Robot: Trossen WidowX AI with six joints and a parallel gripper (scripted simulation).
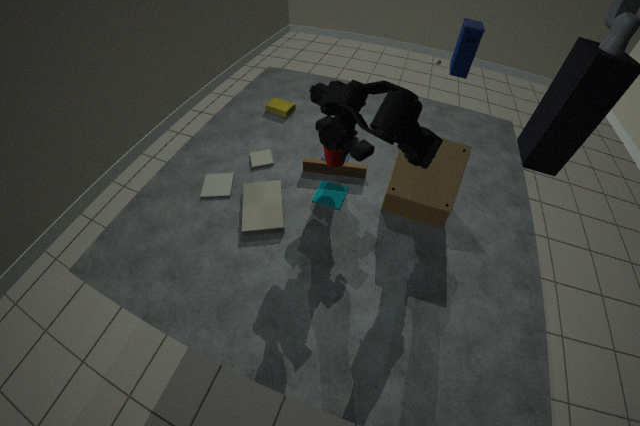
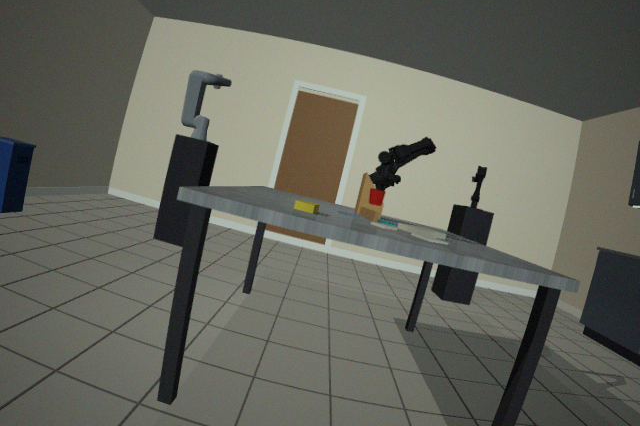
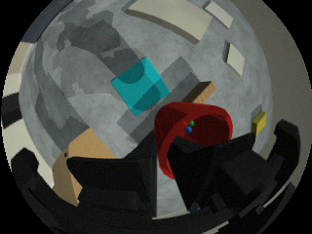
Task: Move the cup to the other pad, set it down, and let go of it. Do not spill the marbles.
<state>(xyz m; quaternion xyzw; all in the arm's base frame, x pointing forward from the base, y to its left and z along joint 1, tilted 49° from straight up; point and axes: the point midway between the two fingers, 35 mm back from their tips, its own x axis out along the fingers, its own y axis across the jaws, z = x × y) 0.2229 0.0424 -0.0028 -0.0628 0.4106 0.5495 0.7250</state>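
Right now the teal pad is 10 mm ahead of my gripper tip, 60 mm to the left of it and 120 mm below it. Also, from my gripper tip: red cup (30 mm ahead, 20 mm to the right); then wooden rail (30 mm ahead, 40 mm to the right, 100 mm below); then yellow block (360 mm ahead, 320 mm to the right, 90 mm below).
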